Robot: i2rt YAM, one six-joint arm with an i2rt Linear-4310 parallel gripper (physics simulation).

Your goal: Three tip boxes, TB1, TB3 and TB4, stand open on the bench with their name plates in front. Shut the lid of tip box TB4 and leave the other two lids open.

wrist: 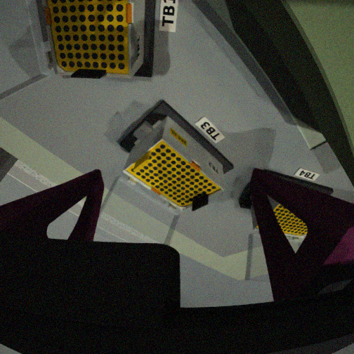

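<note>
Tip box TB4 [290, 220] stands at the right, largely hidden behind my right finger; part of its yellow perforated rack shows through the finger's opening. Its name plate [307, 174] lies just above it in the view. Tip box TB3 [172, 175] stands mid-view, turned at an angle, its yellow rack uncovered, with its name plate [209, 129] at its upper right. Tip box TB1 [90, 37] is at the upper left, cut by the view's edge, its rack uncovered, with its name plate [169, 14] beside it. The clear lids are faint. My gripper [176, 177] is wide open and empty, apparently above TB3.
A pale strip [30, 137] runs diagonally across the bench below TB3. A large dark curved edge [280, 55] with a green area [325, 40] beyond it fills the upper right. The dark gripper body covers much of the bottom.
</note>
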